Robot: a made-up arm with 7 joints. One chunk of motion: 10 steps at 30 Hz.
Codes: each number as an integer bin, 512 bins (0 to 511) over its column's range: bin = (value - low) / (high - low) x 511, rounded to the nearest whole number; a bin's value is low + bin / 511 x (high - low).
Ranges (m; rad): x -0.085..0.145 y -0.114..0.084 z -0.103..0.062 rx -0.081..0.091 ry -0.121..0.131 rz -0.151..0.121
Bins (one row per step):
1: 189 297 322 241 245 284
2: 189 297 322 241 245 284
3: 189 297 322 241 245 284
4: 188 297 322 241 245 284
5: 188 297 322 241 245 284
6: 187 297 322 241 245 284
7: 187 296 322 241 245 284
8: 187 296 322 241 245 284
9: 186 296 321 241 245 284
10: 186 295 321 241 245 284
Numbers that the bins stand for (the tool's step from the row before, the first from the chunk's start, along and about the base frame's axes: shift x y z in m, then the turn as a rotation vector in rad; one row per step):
1: 0.00007 0.00108 0.00097 0.00012 -0.00018 0.00017
2: 0.00007 0.00108 0.00097 0.00012 -0.00018 0.00017
3: 0.00007 0.00108 0.00097 0.00012 -0.00018 0.00017
4: -0.00038 0.00108 0.00097 0.00012 -0.00018 0.00017
5: -0.00038 0.00108 0.00097 0.00012 -0.00018 0.00017
6: -0.00083 0.00108 0.00097 0.00012 -0.00018 0.00017
7: -0.00083 0.00069 0.00097 0.00012 -0.00018 0.00017
8: -0.00083 0.00069 0.00097 0.00012 -0.00018 0.00017
9: -0.00128 0.00069 0.00065 0.00012 -0.00018 0.00017
10: -0.00128 0.00031 0.00065 0.00012 -0.00018 0.00017

